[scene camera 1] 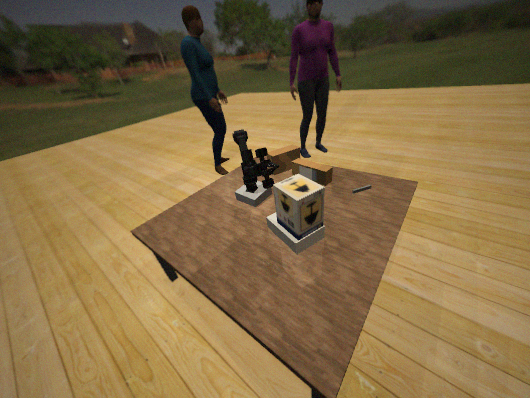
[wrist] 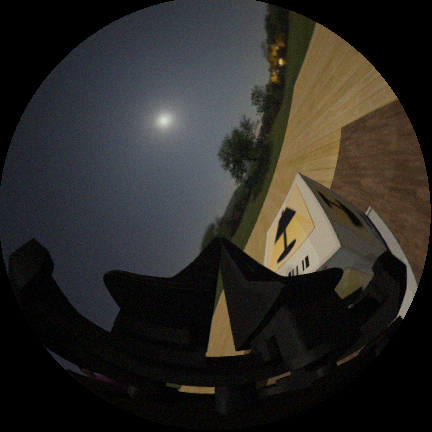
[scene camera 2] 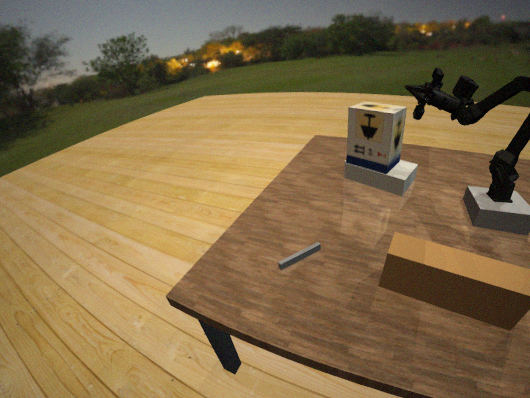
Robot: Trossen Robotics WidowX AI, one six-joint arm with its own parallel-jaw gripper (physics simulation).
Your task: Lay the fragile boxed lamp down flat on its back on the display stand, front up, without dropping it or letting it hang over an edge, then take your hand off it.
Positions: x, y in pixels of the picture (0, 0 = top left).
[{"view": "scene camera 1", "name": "boxed lamp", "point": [299, 201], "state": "on a stand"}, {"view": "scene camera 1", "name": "stand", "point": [297, 246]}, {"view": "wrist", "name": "my gripper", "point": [218, 242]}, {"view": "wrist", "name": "boxed lamp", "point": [315, 228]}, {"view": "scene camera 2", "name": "my gripper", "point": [405, 86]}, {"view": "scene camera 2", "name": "boxed lamp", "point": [375, 131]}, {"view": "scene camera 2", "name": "stand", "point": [400, 177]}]
